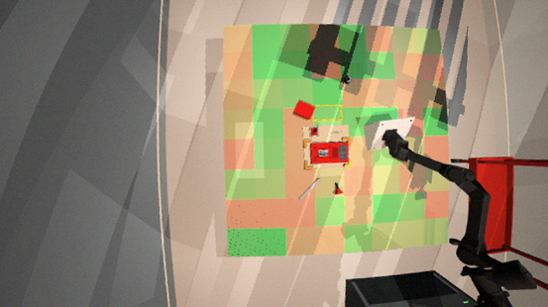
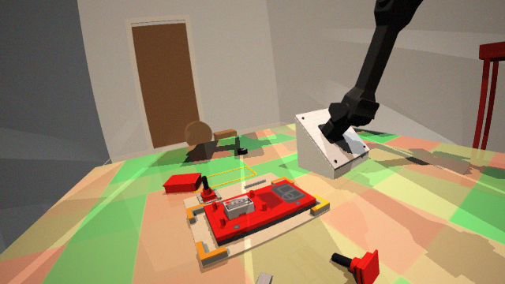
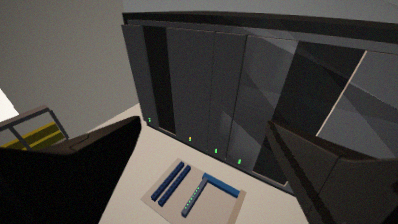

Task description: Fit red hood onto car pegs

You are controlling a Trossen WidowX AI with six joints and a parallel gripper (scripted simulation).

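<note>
My gripper tip is now 800 mm to the left of the red hood, 590 mm above it and 410 mm short of it. The rest, counted from my gripper tip: white engine block: 590 mm below, 560 mm to the right, 340 mm ahead; then black ring: 950 mm to the right, 600 mm below, 150 mm ahead; then grey bar: 600 mm below, 430 mm ahead, 380 mm to the right.
</note>
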